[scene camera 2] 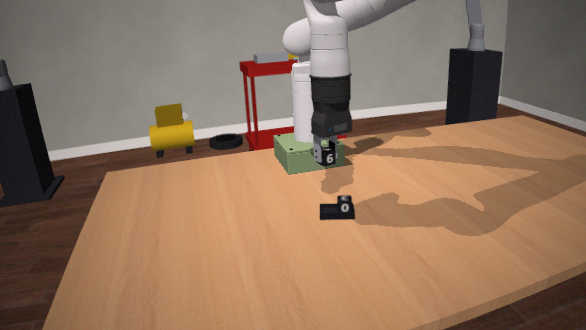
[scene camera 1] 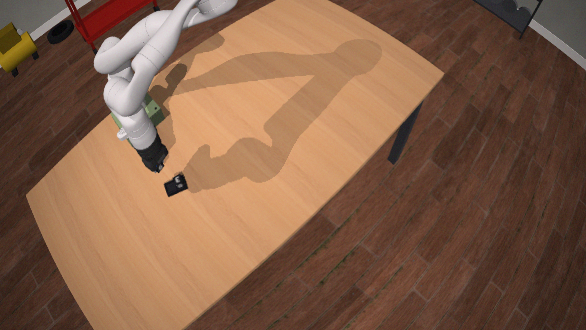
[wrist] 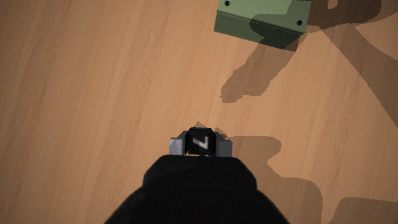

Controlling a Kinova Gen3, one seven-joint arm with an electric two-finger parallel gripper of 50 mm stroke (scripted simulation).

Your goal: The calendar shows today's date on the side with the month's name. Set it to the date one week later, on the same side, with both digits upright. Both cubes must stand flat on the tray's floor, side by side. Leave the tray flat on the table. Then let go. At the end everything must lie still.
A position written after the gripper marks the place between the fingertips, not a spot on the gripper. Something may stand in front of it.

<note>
In view: the gripper (scene camera 2: 325, 158).
The gripper is seen too in the wrist view (wrist: 200, 139).
</note>
